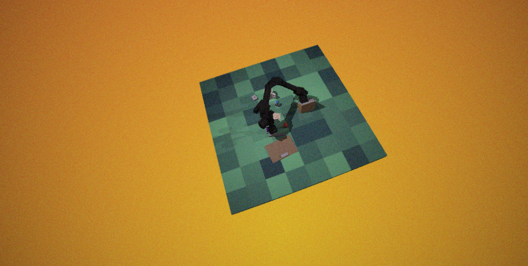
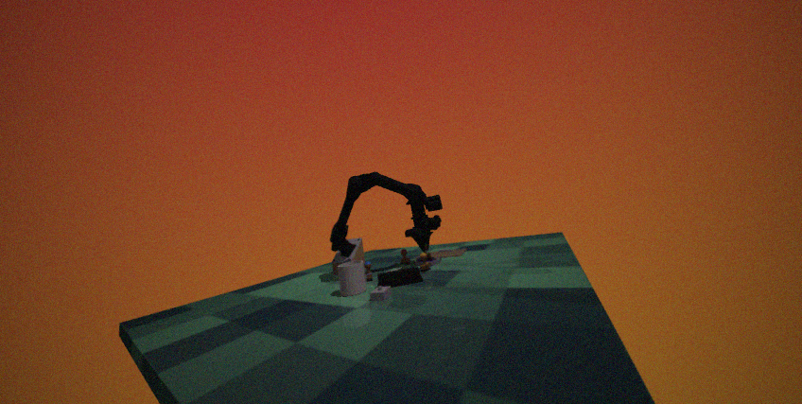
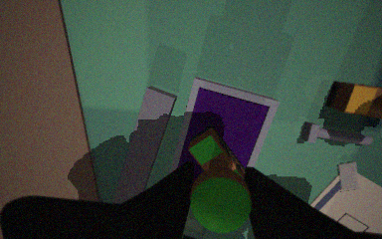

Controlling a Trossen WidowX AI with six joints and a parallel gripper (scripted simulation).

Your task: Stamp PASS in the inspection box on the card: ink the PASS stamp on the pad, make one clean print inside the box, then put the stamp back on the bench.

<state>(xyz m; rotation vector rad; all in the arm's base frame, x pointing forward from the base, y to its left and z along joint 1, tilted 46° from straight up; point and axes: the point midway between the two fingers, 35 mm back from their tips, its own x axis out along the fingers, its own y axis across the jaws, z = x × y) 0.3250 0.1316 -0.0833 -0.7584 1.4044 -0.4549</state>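
Now: the purple ink pad 50 mm below my gripper tip. The rest, counted from my gripper tip: green-knobbed stamp (20 mm below); then grey bar (60 mm to the left, 50 mm below, 40 mm behind); then grey peg (80 mm to the right, 50 mm below, 20 mm ahead).
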